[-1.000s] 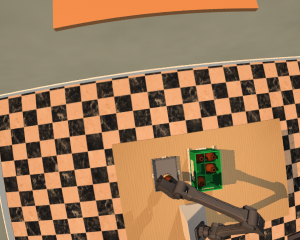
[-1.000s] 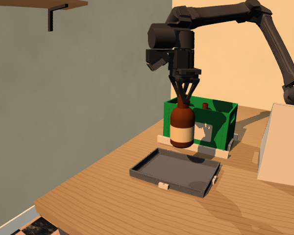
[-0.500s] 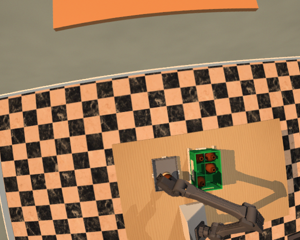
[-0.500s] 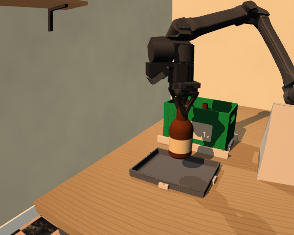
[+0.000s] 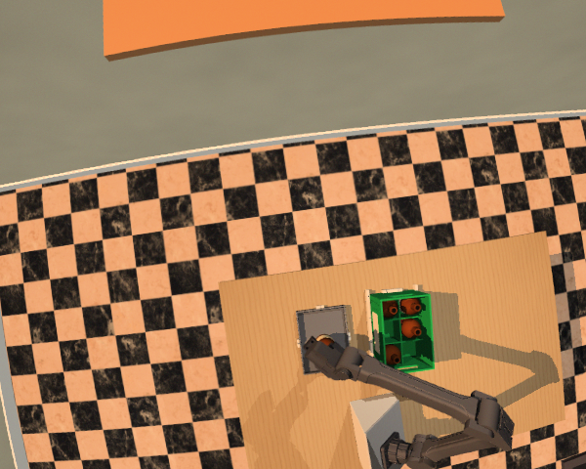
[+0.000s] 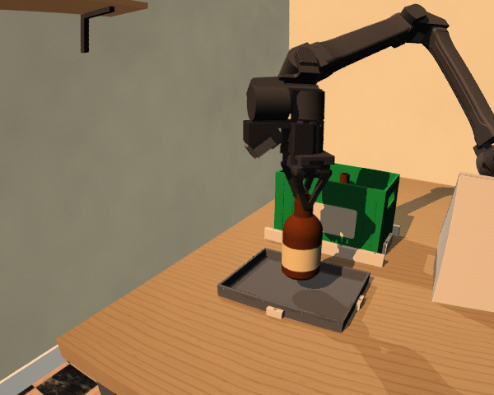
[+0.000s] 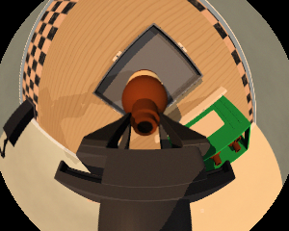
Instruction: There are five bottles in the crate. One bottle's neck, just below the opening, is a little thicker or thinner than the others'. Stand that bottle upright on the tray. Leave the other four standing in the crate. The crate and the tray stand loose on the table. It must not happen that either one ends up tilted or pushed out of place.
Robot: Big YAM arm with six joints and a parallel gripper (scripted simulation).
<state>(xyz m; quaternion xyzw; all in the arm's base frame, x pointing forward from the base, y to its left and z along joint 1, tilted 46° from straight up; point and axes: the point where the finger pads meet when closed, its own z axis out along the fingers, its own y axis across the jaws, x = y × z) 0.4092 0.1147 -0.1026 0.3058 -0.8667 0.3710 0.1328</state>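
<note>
My hand is 10 mm to the left of the dark grey tray and 180 mm above it. From my hand the other things lie so: green crate: 290 mm to the right, 100 mm below.
</note>
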